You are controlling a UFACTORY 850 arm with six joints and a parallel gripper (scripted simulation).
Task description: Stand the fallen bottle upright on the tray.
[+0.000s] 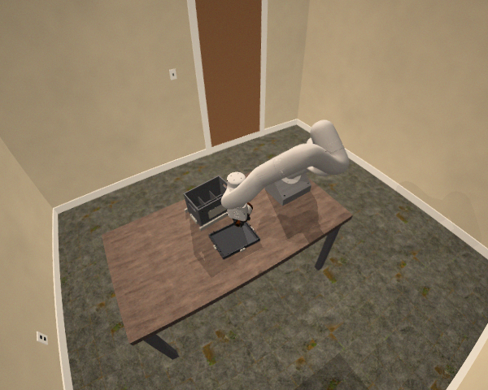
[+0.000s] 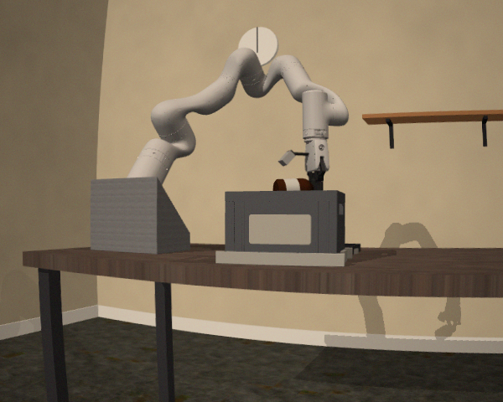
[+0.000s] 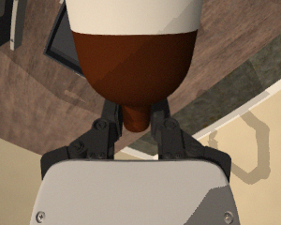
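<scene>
Right now the brown bottle is 50 mm behind my hand, 30 mm to the right of it and 10 mm below it. From my hand the other things lie so: grey crate 330 mm to the right, 120 mm below, 20 mm behind; then dark tray 190 mm below, 50 mm to the right, 10 mm ahead.
</scene>
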